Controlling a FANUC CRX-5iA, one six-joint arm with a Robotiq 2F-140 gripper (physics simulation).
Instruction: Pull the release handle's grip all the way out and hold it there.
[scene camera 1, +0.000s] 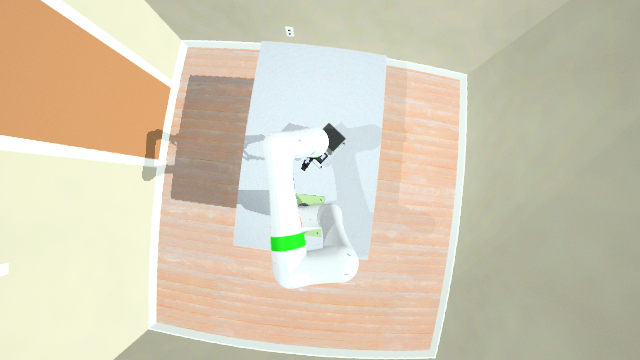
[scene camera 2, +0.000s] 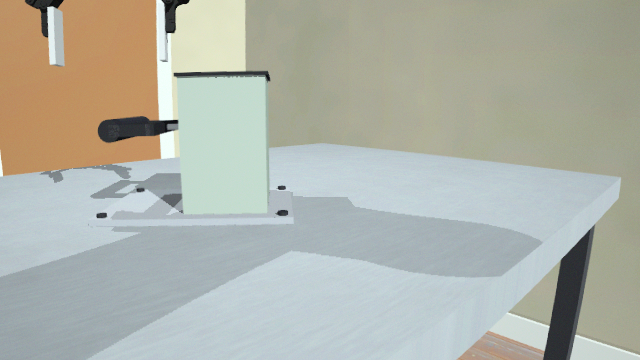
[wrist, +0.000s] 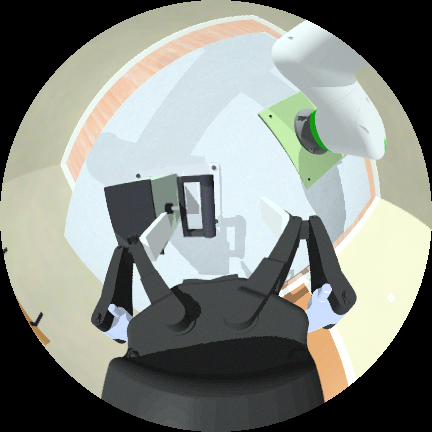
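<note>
The release handle (scene camera 2: 124, 129) (wrist: 208, 206) is a dark rectangular frame with a thick round grip bar. It sticks out sideways from a pale green box (scene camera 2: 225, 145) (wrist: 166, 192) with a black top (scene camera 1: 334, 138). A short piece of metal rod shows between box and handle. My gripper (scene camera 2: 109, 62) (wrist: 213, 214) is wide open and empty. In scene camera 2 its white pads hang above the handle's height, apart from it. In the wrist view the handle shows between the pads, closer to the left pad. The arm hides much of the handle in scene camera 1.
The box stands on a light base plate (scene camera 2: 240, 219) (wrist: 218, 192) with dark bolts, on the pale table (scene camera 1: 320, 80) (scene camera 2: 450, 185). My arm (scene camera 1: 282, 190) reaches over the table. Its green mounting plate (scene camera 1: 311, 199) (wrist: 285, 131) is at the upper right in the wrist view.
</note>
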